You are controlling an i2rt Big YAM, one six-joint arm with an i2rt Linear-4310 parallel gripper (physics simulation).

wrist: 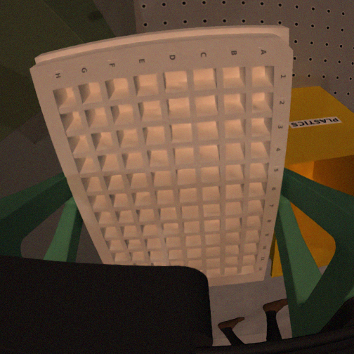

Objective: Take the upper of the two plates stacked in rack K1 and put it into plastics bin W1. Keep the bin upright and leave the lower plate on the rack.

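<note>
A pale plate point(176, 162) with square wells, letters A to H and numbers along its edges fills the middle of the wrist view. My gripper point(177, 176) is shut on its two long sides, with one green finger on the left and one on the right. The yellow bin point(320, 142) with a PLASTICS label shows behind the plate at the right, its orange-lit inside partly in view. The plate and the right finger hide part of the bin. Rack K1 and the lower plate do not show in this view.
A grey pegboard panel point(215, 14) with rows of holes stands behind the plate and bin. A dark green surface point(40, 55) shows at the upper left. Two dark, brown-tipped objects point(231, 323) point(274, 305) show at the bottom. A black part of the arm covers the lower left.
</note>
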